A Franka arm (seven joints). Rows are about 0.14 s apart.
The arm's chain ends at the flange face. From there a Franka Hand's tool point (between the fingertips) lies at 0.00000 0.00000 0.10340 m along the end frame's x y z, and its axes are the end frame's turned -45 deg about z.
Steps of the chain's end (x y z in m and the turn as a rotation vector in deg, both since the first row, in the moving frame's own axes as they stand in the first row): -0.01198 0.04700 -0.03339 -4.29 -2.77 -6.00; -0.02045 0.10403 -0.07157 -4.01 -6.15 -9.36; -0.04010 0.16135 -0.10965 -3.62 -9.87 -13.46; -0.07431 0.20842 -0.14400 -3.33 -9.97 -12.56; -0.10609 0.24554 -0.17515 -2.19 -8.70 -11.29; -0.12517 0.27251 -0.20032 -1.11 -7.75 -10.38
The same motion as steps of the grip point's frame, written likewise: -0.05058 0.02717 -0.03380 -1.07 -4.99 -6.00; -0.10112 0.05744 -0.07242 1.51 -7.18 -9.36; -0.16034 0.07989 -0.11138 4.42 -9.54 -13.46; -0.21758 0.08832 -0.14573 4.70 -9.40 -12.56; -0.26320 0.09175 -0.17641 4.60 -7.70 -11.29; -0.29318 0.09680 -0.20128 4.70 -6.26 -10.38
